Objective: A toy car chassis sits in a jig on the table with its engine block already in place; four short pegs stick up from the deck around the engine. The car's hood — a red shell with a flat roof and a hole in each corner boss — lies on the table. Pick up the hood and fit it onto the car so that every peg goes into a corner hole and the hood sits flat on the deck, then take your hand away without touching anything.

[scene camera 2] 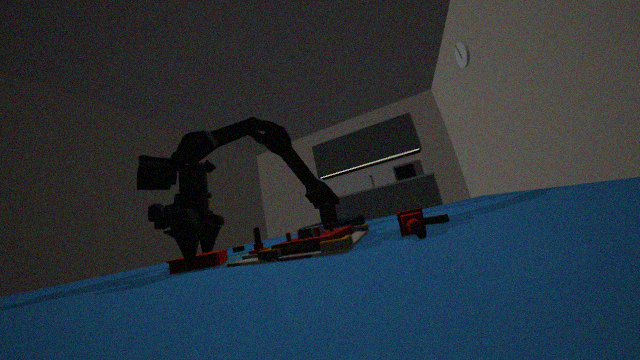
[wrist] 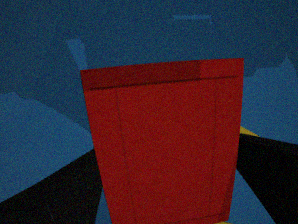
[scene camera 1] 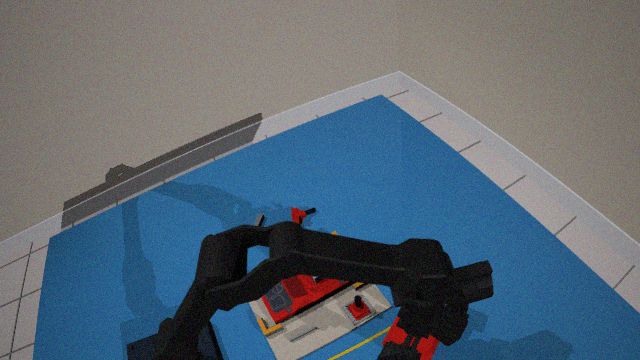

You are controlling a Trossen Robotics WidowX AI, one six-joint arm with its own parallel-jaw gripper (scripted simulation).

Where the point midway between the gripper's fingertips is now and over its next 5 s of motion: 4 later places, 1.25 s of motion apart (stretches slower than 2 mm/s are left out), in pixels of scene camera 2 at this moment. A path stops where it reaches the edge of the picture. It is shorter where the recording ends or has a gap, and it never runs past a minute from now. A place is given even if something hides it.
My gripper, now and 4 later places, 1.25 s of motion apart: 199, 262; 195, 220; 248, 202; 305, 204; 309, 223
